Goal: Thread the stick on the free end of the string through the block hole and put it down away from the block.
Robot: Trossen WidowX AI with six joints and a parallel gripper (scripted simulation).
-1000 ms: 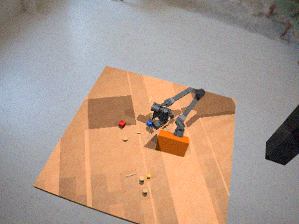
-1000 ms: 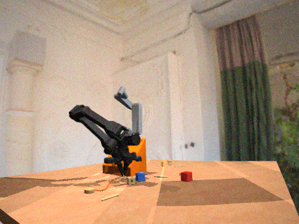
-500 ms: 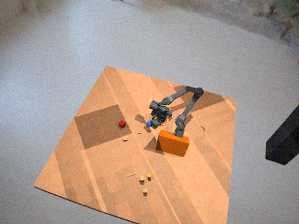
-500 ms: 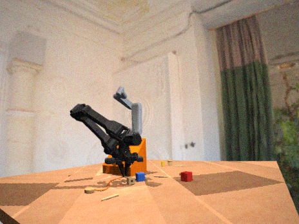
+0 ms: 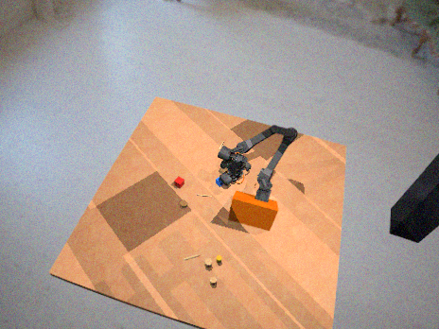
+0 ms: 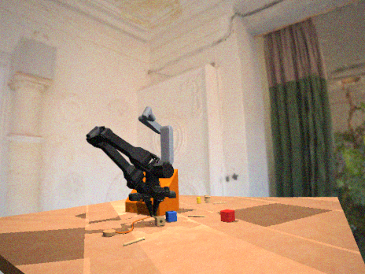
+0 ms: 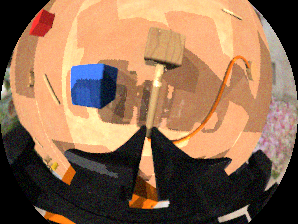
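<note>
Now: the small wooden block 7 cm ahead of my gripper tip and 4 cm to the right of it. The rest, counted from my gripper tip: wooden button (23 cm to the right, 3 cm ahead, 1 cm below); thin wooden stick (1 cm to the right, 1 cm ahead); blue cube (7 cm ahead, 3 cm to the left).
</note>
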